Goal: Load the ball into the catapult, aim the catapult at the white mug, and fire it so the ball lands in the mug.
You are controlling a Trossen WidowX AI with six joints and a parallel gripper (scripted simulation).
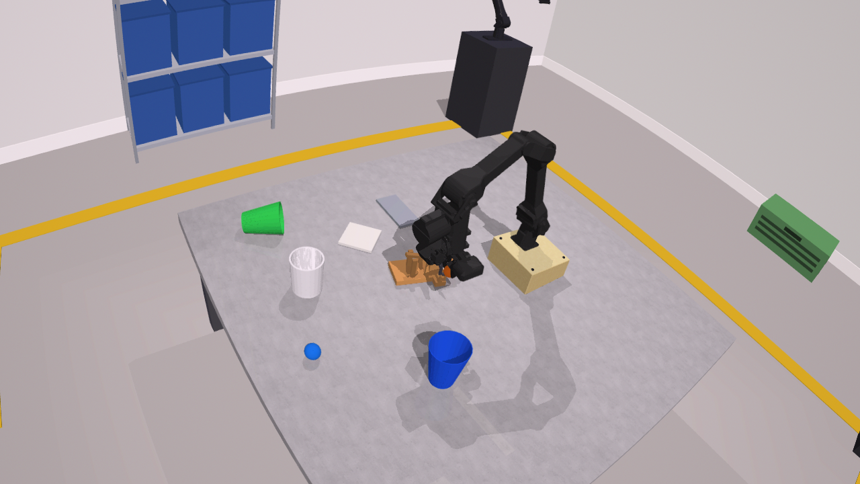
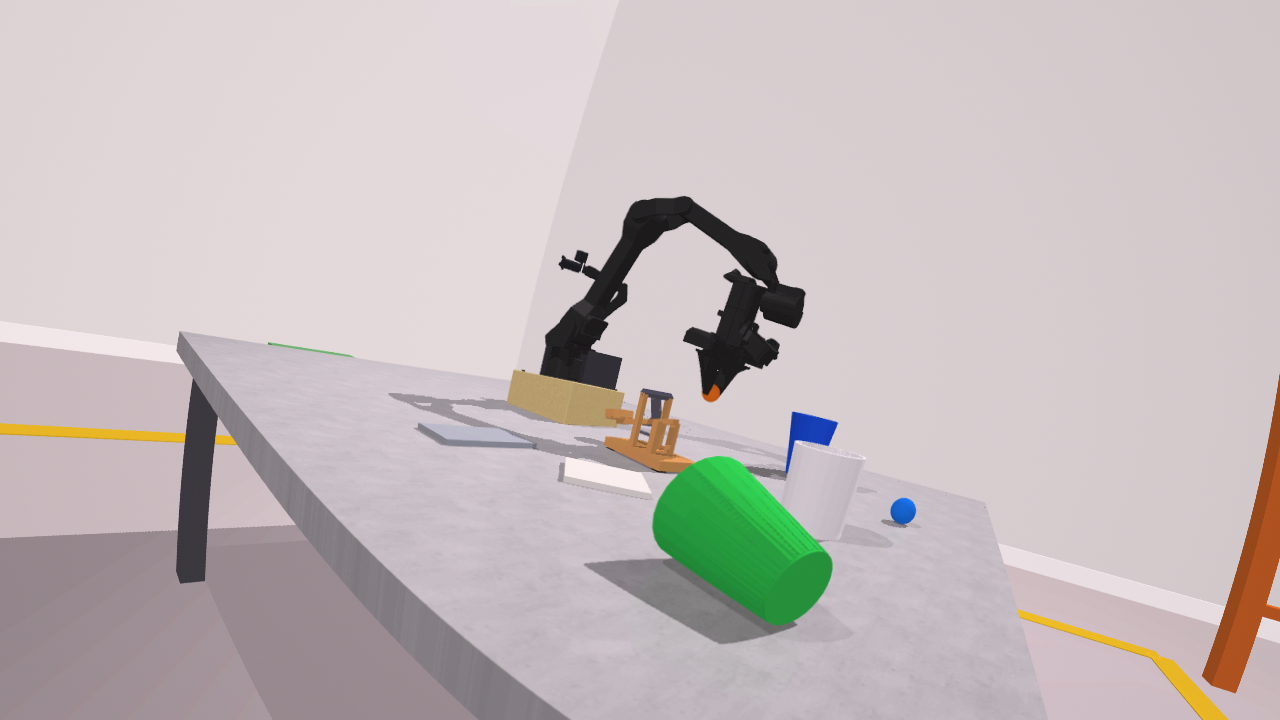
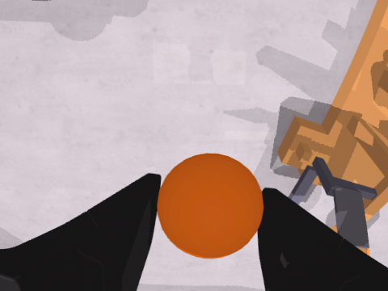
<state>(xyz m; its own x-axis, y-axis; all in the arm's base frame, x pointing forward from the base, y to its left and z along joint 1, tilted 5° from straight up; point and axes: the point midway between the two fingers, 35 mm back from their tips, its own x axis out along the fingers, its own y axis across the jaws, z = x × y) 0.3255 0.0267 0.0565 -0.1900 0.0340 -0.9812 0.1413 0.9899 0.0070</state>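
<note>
My gripper tip is 100 mm to the left of the wooden catapult, 70 mm above it and 50 mm past it. The rest, counted from my gripper tip: orange ball (right at my gripper tip); then white slab (330 mm to the right, 110 mm below, 40 mm ahead); then blue cup (190 mm to the left, 150 mm ahead, 90 mm below).
</note>
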